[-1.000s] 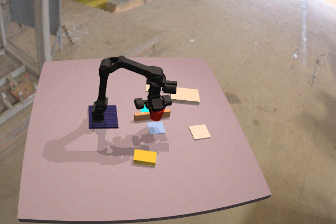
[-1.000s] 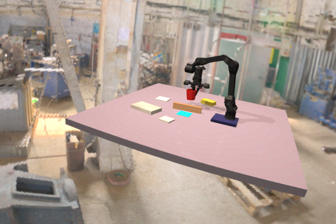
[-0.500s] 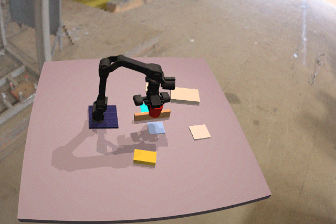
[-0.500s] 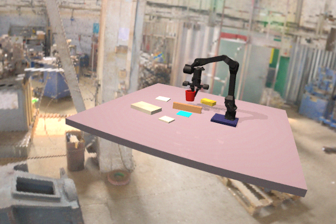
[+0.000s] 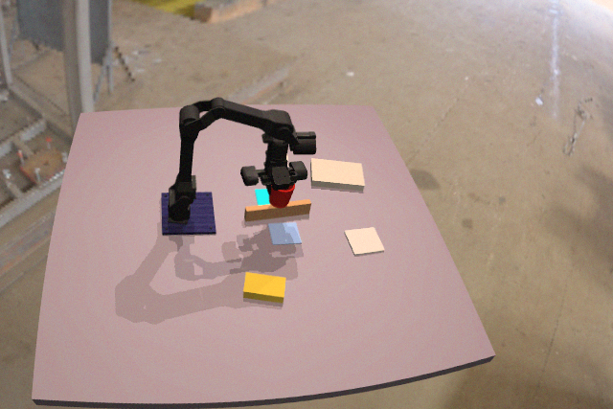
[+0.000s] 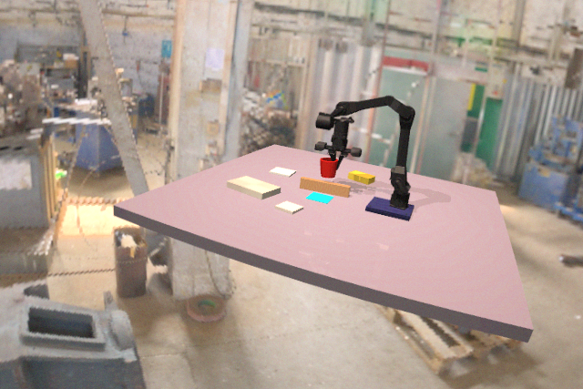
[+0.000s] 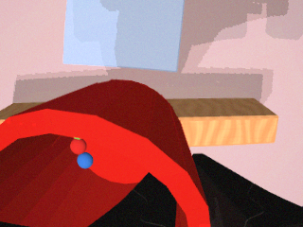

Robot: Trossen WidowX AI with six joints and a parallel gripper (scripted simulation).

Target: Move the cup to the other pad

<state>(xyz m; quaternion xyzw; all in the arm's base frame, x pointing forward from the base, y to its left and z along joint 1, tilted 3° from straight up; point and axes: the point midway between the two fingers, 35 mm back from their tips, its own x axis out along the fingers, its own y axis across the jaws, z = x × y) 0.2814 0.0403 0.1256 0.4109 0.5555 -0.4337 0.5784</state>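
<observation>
Right now my gripper tip is 40 mm short of the blue marble, 20 mm to the right of it and 20 mm above it. Also, from my gripper tip: wooden bar 90 mm below, 30 mm ahead, 20 mm to the left; red cup 30 mm ahead, 10 mm to the left; green marble 50 mm ahead, 20 mm below, 10 mm to the left.
</observation>
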